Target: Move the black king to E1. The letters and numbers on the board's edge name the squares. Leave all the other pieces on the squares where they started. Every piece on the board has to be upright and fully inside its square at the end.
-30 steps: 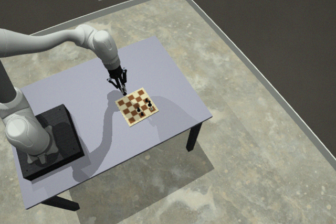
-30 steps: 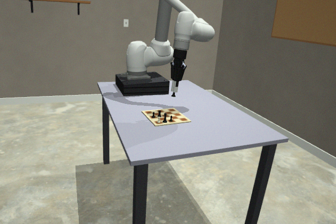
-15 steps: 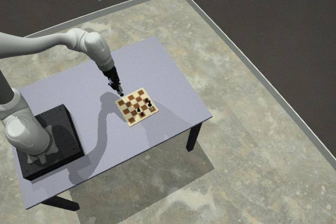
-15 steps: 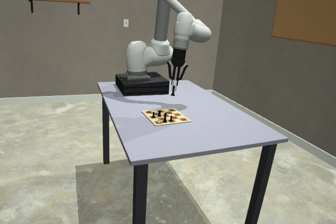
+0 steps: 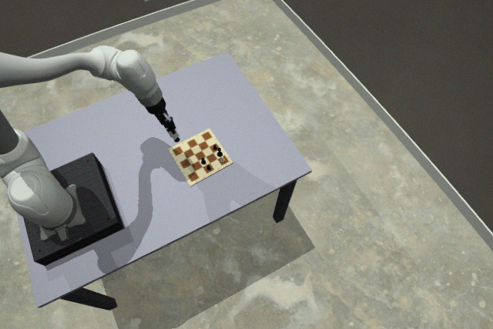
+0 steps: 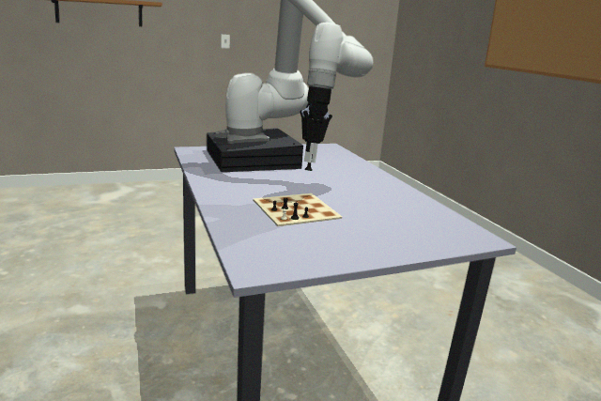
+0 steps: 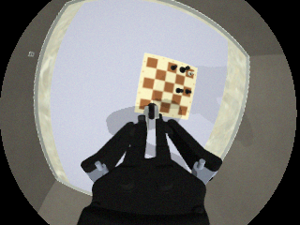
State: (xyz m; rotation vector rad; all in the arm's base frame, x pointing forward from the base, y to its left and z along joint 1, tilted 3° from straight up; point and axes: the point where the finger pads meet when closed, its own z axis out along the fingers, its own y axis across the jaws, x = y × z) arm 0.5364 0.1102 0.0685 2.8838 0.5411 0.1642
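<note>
The chessboard is 160 mm below my hand, 80 mm ahead of it and 70 mm to the right of it. Round my hand: black king (30 mm below); then white piece (160 mm ahead, 150 mm below, 130 mm to the right).
</note>
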